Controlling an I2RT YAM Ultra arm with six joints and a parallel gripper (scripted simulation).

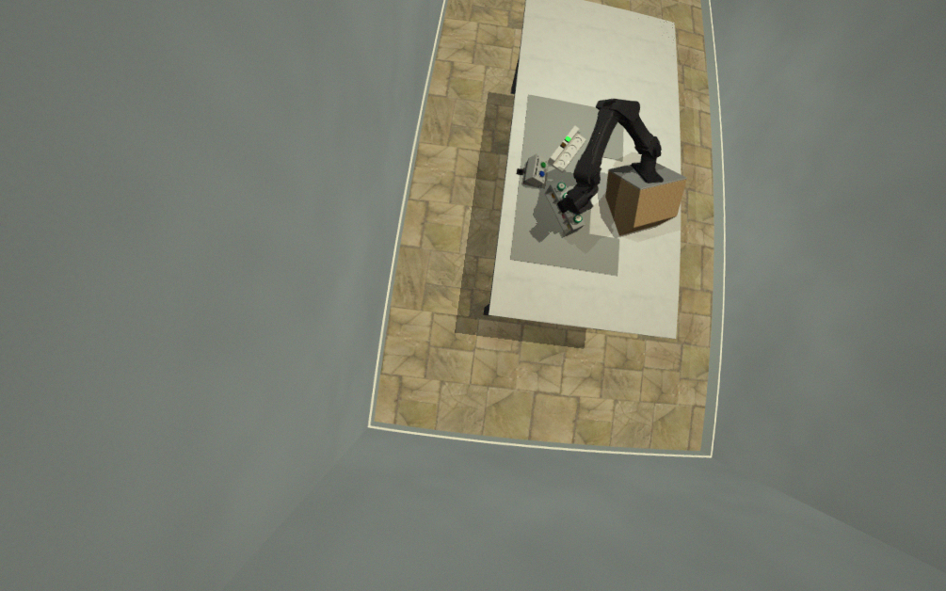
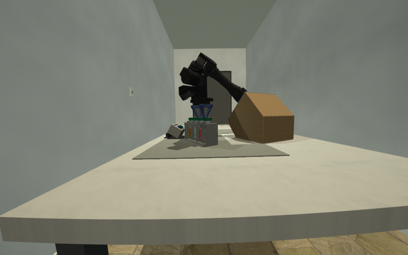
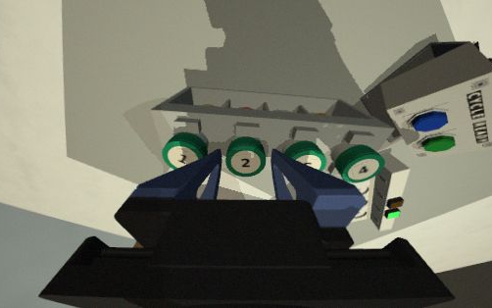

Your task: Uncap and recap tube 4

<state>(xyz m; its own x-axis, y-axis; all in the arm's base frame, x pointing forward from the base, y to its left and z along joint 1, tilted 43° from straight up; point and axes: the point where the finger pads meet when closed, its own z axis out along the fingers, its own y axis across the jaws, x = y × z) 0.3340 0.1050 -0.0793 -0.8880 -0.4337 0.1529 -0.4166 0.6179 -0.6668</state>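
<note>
Right now the green ready key is 22 cm to the right of my hand, 9 cm ahead of it and 5 cm below it. Also, from my hand: blue cycle key 18 cm to the right, 10 cm ahead, 5 cm below.
</note>
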